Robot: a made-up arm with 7 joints.
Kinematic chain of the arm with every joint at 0, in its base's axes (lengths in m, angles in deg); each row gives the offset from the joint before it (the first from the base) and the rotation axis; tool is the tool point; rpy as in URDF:
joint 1: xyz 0 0 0.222 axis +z
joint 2: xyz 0 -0.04 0.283 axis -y
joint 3: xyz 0 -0.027 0.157 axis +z
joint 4: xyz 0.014 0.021 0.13 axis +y
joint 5: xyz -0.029 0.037 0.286 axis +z
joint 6: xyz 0 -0.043 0.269 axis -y
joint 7: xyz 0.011 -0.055 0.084 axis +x
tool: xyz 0 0 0 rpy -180 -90 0
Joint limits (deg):
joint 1: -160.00..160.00
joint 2: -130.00..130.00
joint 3: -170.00..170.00
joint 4: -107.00..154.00
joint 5: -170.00..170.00
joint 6: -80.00..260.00
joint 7: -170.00..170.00
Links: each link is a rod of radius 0.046 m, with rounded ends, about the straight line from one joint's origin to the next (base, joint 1, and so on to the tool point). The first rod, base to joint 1, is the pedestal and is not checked.
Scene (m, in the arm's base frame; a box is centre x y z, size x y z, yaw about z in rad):
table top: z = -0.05
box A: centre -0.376 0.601 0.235 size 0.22 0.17 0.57 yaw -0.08
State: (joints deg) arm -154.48 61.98 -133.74 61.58 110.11 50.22 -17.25
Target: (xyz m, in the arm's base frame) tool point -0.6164 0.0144 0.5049
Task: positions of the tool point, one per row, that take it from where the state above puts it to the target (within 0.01 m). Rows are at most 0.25 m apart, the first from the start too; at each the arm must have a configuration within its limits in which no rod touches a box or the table.
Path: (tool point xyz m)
1: 0.1327 0.7974 0.4498
2: -0.0708 0.7884 0.5248
3: -0.2466 0.7195 0.6199
4: -0.3759 0.6011 0.7238
5: -0.5357 0.4309 0.6512
6: -0.6172 0.2249 0.5768
7: -0.6164 0.0145 0.5049

